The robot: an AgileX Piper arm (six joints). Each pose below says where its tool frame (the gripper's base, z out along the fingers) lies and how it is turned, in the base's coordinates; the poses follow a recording.
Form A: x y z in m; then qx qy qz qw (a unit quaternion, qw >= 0).
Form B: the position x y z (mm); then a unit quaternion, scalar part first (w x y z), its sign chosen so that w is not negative. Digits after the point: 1 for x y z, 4 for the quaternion.
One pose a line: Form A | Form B
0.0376, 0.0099, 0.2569, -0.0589, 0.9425, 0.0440, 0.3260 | 37.6, 9.9, 256.9, 0.3260, -0.0589, 0.9425, 0.0440
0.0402, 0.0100, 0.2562, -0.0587, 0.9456, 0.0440, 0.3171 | 40.2, 10.0, 256.2, 0.3171, -0.0587, 0.9456, 0.0440
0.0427, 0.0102, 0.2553, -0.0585, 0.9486, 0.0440, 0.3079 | 42.7, 10.2, 255.3, 0.3079, -0.0585, 0.9486, 0.0440
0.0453, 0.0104, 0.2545, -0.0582, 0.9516, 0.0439, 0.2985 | 45.3, 10.4, 254.5, 0.2985, -0.0582, 0.9516, 0.0439
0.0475, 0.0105, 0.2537, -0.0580, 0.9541, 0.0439, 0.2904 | 47.5, 10.5, 253.7, 0.2904, -0.0580, 0.9541, 0.0439
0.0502, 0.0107, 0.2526, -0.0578, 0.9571, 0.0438, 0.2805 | 50.2, 10.7, 252.6, 0.2805, -0.0578, 0.9571, 0.0438
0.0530, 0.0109, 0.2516, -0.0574, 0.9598, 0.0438, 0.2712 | 53.0, 10.9, 251.6, 0.2712, -0.0574, 0.9598, 0.0438
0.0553, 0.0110, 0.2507, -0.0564, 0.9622, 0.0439, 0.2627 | 55.3, 11.0, 250.7, 0.2627, -0.0564, 0.9622, 0.0439
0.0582, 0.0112, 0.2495, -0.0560, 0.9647, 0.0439, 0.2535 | 58.2, 11.2, 249.5, 0.2535, -0.0560, 0.9647, 0.0439
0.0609, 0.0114, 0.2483, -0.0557, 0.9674, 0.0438, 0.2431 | 60.9, 11.4, 248.3, 0.2431, -0.0557, 0.9674, 0.0438
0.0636, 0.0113, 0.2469, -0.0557, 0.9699, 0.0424, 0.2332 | 63.6, 11.3, 246.9, 0.2332, -0.0557, 0.9699, 0.0424
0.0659, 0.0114, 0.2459, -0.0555, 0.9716, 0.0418, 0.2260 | 65.9, 11.4, 245.9, 0.2260, -0.0555, 0.9716, 0.0418
